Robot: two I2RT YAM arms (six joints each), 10 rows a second.
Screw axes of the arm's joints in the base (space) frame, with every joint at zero. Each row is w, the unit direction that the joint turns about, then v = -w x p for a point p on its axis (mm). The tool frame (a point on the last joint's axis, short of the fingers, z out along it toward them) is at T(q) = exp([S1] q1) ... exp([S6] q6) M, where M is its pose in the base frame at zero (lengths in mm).
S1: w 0 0 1 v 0 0 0
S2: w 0 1 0 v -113.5 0 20
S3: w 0 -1 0 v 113.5 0 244
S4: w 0 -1 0 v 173.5 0 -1
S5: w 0 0 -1 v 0 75 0
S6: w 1 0 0 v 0 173.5 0
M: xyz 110.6 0 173.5 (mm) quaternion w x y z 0.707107 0 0.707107 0
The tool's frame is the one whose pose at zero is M.
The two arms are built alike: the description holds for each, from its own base.
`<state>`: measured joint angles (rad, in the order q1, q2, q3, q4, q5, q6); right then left.
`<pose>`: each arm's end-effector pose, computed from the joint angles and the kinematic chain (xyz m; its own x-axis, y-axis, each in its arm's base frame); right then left.
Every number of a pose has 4 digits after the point.
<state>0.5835 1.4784 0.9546 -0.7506 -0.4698 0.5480 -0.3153 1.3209 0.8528 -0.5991 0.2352 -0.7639</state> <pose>0.2154 0.1615 0.2047 -0.9947 -0.1000 -0.0237 -0.0977 0.8475 0.5217 0.2378 -0.0863 0.2172 -0.8839 -0.4193 -0.2073 -0.2810 0.8303 -0.4812</pose>
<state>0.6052 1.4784 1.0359 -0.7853 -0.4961 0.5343 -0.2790 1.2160 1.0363 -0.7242 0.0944 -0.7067</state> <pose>0.2191 0.1722 0.2265 -0.9884 -0.1392 -0.0612 -0.1495 0.8169 0.5571 0.2373 -0.0715 0.2903 -0.7889 -0.4464 -0.4223 -0.2393 0.8561 -0.4580</pose>
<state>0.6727 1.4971 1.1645 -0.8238 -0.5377 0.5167 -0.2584 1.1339 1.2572 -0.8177 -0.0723 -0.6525</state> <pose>0.2185 0.1973 0.2578 -0.9665 -0.2275 -0.1185 -0.2519 0.7541 0.6065 0.2213 -0.0558 0.3723 -0.6137 -0.4642 -0.6386 -0.2158 0.8767 -0.4298</pose>
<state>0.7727 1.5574 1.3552 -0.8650 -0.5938 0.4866 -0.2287 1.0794 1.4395 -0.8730 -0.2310 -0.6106</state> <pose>0.2141 0.2366 0.2964 -0.9153 -0.3511 -0.1974 -0.3890 0.6439 0.6588 0.1949 -0.0370 0.4354 -0.4067 -0.4784 -0.7783 -0.2524 0.8776 -0.4075</pose>
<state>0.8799 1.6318 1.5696 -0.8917 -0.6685 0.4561 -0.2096 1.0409 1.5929 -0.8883 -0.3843 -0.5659</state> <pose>0.2018 0.2787 0.3385 -0.8337 -0.4658 -0.2967 -0.5192 0.4777 0.7087 0.1639 -0.0212 0.4855 -0.1903 -0.4677 -0.8632 -0.3024 0.8644 -0.4017</pose>
